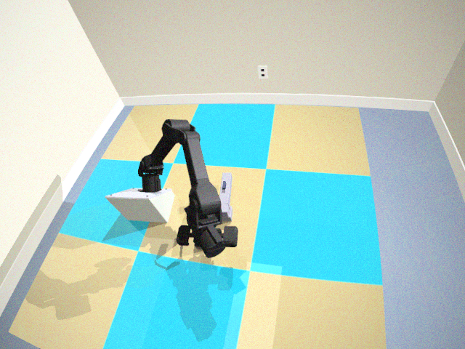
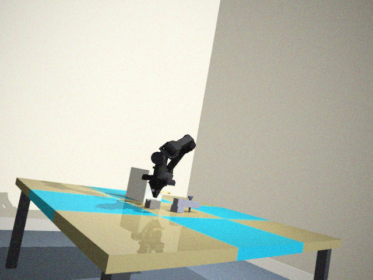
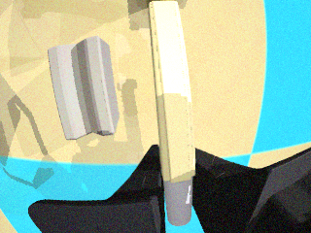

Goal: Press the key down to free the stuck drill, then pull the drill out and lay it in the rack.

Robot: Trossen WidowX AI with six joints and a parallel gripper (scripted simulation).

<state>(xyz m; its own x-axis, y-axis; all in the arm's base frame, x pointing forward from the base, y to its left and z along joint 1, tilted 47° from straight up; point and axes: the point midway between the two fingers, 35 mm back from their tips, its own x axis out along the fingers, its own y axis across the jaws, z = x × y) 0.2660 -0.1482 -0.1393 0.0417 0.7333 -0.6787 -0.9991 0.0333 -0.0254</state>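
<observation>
My gripper tip is now 40 mm to the right of the drill and 30 mm below it. From my gripper tip the other things lie so: lavender grey block (210 mm to the left, 20 mm below, 20 mm ahead); then grey rack (50 mm behind, 40 mm to the left, 40 mm below); then dark blue key (230 mm to the left, 20 mm ahead, 10 mm below).
</observation>
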